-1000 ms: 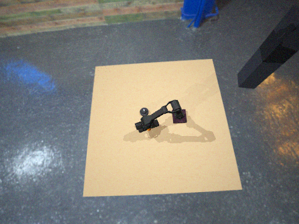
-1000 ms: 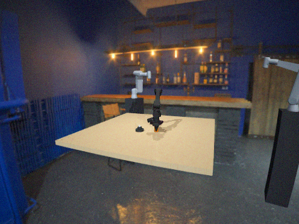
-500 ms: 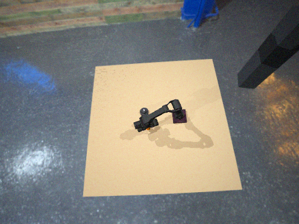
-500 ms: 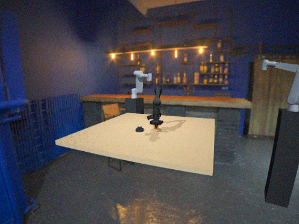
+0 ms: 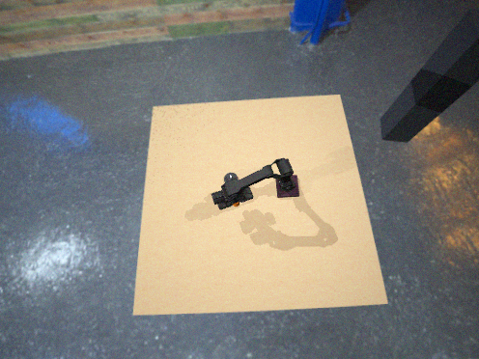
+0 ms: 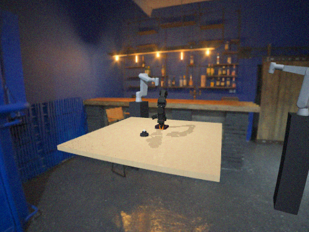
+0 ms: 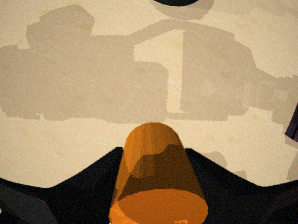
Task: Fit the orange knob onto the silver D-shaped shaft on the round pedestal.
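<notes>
Right now my gripper tip is 60 mm short of the round dark pedestal, 160 mm to the left of it and 50 mm above it. Round my gripper tip: orange knob: 40 mm above.
</notes>
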